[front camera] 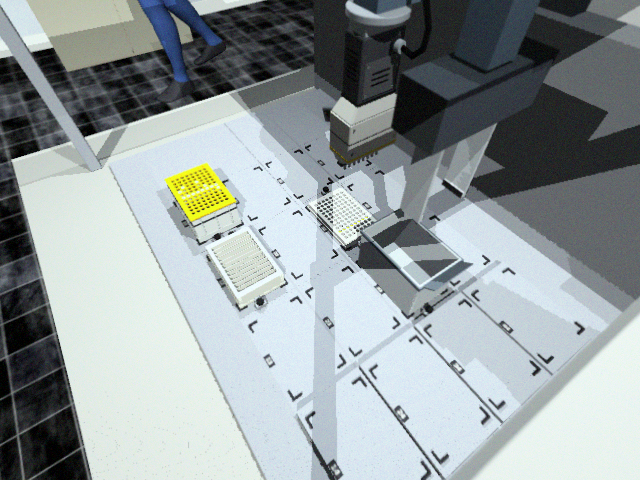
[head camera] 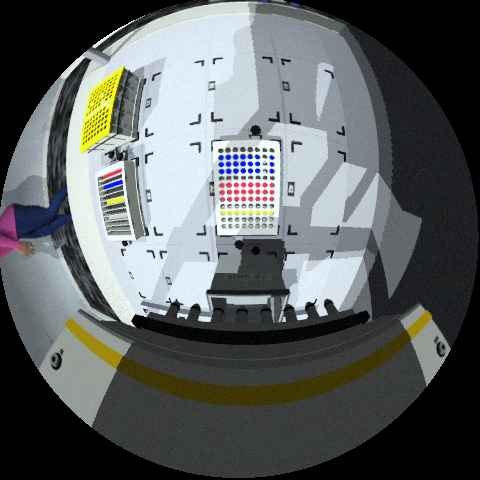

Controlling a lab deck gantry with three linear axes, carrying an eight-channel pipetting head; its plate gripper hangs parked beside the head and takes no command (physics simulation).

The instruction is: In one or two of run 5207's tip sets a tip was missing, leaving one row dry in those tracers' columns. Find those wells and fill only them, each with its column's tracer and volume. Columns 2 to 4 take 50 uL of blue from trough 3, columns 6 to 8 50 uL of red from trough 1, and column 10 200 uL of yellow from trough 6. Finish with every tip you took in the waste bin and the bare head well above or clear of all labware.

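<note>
The pipetting head (front camera: 362,126) (head camera: 245,367) hangs high above the deck; its short dark nozzles show no tips. The white well plate (front camera: 341,217) (head camera: 214,200) has three blue columns, three red and one yellow; in the head view the seventh well from the left looks grey in each blue column. The white trough block (front camera: 245,266) (head camera: 131,200) holds red, blue and yellow. The yellow tip rack (front camera: 200,191) (head camera: 102,110) shows dark holes and whitish spots. The waste bin (front camera: 441,273) (head camera: 248,292) stands beside the plate, partly hidden in the head view. My parked gripper (front camera: 428,201) is open and empty.
A dark carriage box (front camera: 444,103) with a blue column stands beside the head. The tip rack and trough block stand side by side on the deck's left. A person (front camera: 173,46) (head camera: 35,225) is outside the deck wall.
</note>
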